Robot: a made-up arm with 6 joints. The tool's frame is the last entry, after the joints.
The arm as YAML. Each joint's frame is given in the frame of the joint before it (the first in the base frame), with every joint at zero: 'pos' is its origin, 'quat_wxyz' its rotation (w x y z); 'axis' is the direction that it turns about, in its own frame. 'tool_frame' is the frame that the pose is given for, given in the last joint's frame.
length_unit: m
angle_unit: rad
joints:
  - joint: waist
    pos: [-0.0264, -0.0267, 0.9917]
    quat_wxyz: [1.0, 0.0, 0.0, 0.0]
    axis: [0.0, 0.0, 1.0]
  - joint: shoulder
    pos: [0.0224, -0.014, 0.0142]
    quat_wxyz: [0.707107, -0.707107, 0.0, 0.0]
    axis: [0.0, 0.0, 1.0]
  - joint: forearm
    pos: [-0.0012, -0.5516, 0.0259]
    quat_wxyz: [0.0, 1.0, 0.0, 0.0]
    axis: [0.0, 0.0, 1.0]
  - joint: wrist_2
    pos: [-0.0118, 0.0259, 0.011]
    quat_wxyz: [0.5, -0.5, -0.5, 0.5]
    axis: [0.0, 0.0, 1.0]
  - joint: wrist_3
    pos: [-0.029, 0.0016, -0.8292]
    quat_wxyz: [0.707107, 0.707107, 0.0, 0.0]
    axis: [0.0, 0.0, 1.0]
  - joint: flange
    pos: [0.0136, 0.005, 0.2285]
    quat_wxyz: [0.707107, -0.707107, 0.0, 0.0]
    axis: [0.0, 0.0, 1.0]
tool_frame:
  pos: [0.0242, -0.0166, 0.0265]
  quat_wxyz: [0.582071, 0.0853, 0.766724, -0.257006]
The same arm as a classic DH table. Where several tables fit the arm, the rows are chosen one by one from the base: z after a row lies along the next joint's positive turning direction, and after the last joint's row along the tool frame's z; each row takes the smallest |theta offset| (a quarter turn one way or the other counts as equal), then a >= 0, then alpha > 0; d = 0 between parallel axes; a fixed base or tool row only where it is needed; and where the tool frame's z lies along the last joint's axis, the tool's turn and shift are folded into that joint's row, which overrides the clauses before.
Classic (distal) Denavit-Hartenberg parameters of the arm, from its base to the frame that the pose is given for. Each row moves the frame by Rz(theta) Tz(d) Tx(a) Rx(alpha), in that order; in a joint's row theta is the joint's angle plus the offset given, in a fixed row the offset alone. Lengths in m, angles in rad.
base (fixed): theta offset 0.7910, d 0.0000, a -0.0375, alpha 0.0000
waist: theta offset -0.7910, d 1.0059, a 0.0224, alpha -1.5708
shoulder: theta offset 1.5686, d 0.0000, a -0.5516, alpha 3.1416
forearm: theta offset -0.0022, d -0.0009, a -0.0259, alpha 1.5708
wrist_2: theta offset 0.0000, d -0.8174, a 0.0290, alpha -1.5708
wrist_3: theta offset 0.0000, d 0.2269, a -0.0136, alpha 1.5708
flange: theta offset 1.0442, d 0.0372, a 0.0022, alpha -1.7622
tool (fixed): theta offset 1.2658, d 0.0298, a 0.0000, alpha 0.0000

